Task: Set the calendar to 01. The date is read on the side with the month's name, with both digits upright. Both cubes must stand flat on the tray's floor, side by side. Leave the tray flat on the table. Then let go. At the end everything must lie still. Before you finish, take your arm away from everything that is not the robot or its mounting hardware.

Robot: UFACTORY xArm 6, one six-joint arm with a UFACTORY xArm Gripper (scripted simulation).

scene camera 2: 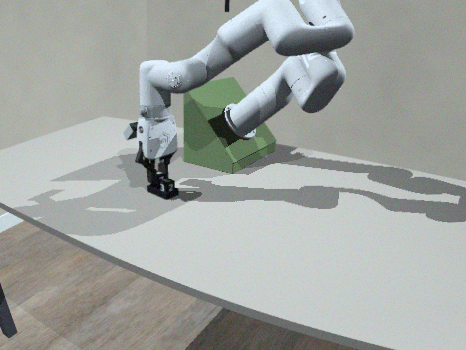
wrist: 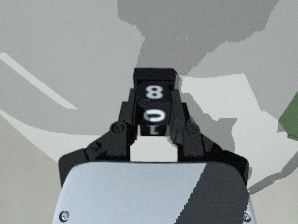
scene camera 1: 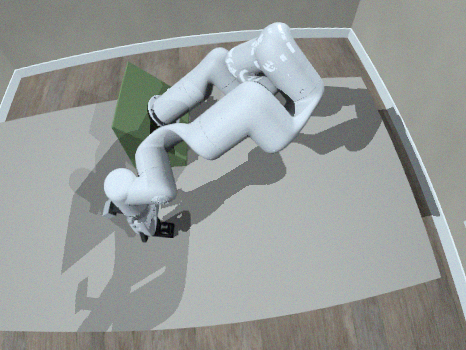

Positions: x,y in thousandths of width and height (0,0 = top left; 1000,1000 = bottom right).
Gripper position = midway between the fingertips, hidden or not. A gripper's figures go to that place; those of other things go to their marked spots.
Labels:
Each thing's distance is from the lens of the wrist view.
my gripper (wrist: 515,449): 14 cm
black cube (wrist: 518,453): 12 cm
black tray (wrist: 475,337): 14 cm

